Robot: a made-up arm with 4 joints.
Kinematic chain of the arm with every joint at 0, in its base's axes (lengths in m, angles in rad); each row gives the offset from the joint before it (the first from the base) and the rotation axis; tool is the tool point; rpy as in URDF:
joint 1: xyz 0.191 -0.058 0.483 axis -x
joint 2: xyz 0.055 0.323 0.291 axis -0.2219 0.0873 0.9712
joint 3: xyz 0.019 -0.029 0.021 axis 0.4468 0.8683 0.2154
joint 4: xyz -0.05 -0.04 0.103 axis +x
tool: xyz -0.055 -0.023 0 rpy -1.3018 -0.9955 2.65
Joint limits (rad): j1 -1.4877..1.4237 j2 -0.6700..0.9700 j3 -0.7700..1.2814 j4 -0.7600..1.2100
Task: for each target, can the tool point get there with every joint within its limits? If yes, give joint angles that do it. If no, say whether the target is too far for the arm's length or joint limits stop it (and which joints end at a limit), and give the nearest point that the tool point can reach.
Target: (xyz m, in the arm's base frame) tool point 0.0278 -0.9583 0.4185
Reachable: no: too far | nearest point 0.1909 -0.4702 0.7033 | short by 0.588 m
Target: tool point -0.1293 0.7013 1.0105
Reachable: no: too far | nearest point 0.1019 0.3641 0.7762 | short by 0.471 m
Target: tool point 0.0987 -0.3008 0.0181
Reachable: no: joint limits stop it (at a limit: joint 1, joint 2, joint 3, joint 4) | nearest point 0.1226 0.3020 0.1699 | short by 0.622 m
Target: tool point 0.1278 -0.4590 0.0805
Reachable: no: joint limits stop it (at a limit: joint 1, joint 3, joint 4) | nearest point 0.2017 -0.4181 0.6497 | short by 0.575 m
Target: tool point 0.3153 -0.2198 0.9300
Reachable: yes | joints -0.7672 0.2445 0.9222 -0.6093
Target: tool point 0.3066 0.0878 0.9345
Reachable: yes | joints -0.1490 0.4177 0.8417 0.6397
